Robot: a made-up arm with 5 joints.
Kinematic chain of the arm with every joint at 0, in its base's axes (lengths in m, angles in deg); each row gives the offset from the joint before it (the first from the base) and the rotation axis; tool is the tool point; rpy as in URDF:
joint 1: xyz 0.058 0 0.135 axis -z
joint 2: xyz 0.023 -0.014 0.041 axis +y
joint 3: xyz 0.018 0 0.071 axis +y
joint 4: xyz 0.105 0 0.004 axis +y
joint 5: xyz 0.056 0.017 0 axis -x
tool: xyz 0 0 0 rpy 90 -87.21 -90
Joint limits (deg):
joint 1: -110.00..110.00
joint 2: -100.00..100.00
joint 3: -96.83..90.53
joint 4: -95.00..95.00
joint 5: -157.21..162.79
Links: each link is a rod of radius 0.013 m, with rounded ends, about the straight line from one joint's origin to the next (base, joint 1, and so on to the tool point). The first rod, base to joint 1, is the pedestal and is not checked.
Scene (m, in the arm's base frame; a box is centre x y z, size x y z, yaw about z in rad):
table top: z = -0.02
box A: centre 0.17 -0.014 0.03 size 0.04 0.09 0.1 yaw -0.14
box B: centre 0.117 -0.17 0 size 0.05 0.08 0.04 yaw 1.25
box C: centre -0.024 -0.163 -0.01 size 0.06 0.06 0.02 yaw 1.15
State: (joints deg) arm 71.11 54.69 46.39 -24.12 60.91
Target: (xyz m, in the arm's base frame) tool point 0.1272 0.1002 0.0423
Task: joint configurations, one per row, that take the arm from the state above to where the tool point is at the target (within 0.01 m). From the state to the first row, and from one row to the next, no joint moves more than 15 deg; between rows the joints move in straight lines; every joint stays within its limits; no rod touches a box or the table.
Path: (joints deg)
1: 61.58 48.72 32.08 -21.57 59.54
2: 52.05 42.74 17.77 -19.03 58.18
3: 42.53 36.77 3.45 -16.48 56.81
4: 33.00 30.79 -10.86 -13.93 55.45
5: 23.47 24.82 -25.17 -11.38 54.08
6: 13.94 18.84 -39.48 -8.84 52.72
7: 0.36 26.78 -25.34 -12.19 54.35
8: -13.22 34.72 -11.19 -15.54 55.99
9: -26.80 42.66 2.95 -18.89 57.63
10: -40.38 50.60 17.10 -22.25 59.27
11: -53.96 58.54 31.24 -25.60 60.91

